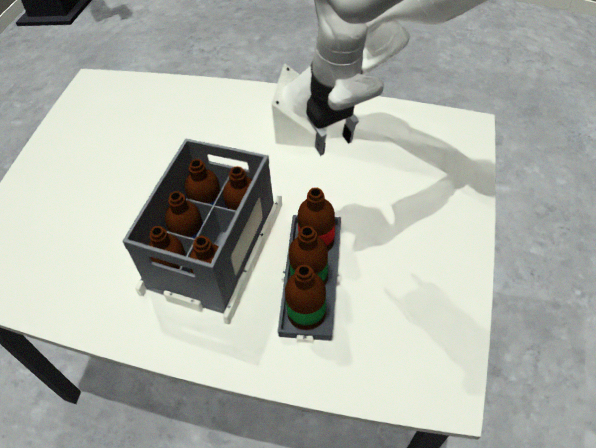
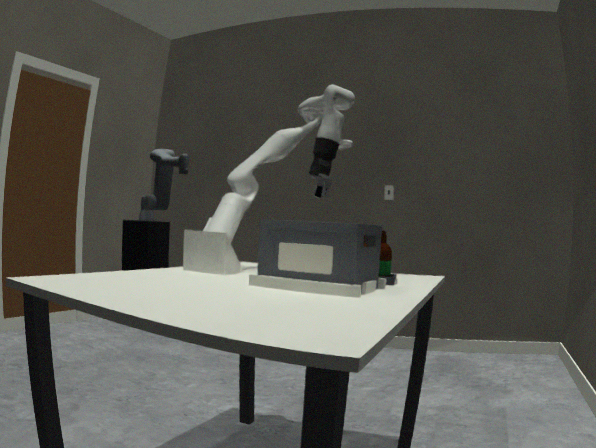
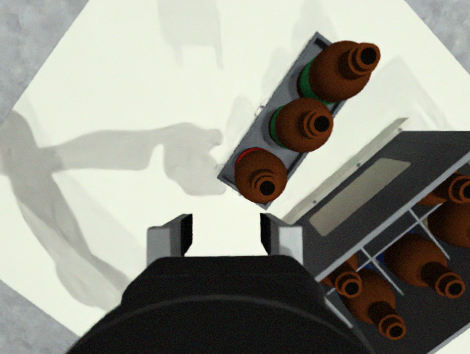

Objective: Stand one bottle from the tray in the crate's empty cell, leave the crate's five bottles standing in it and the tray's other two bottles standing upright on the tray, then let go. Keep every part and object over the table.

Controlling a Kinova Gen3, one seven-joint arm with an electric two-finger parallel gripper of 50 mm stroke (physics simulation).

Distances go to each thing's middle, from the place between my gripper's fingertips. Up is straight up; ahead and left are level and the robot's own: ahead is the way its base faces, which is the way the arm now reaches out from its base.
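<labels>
My gripper: 30 mm short of the red-banded bottle (image 1: 317, 212), 30 mm left of it, 180 mm above it.
</labels>
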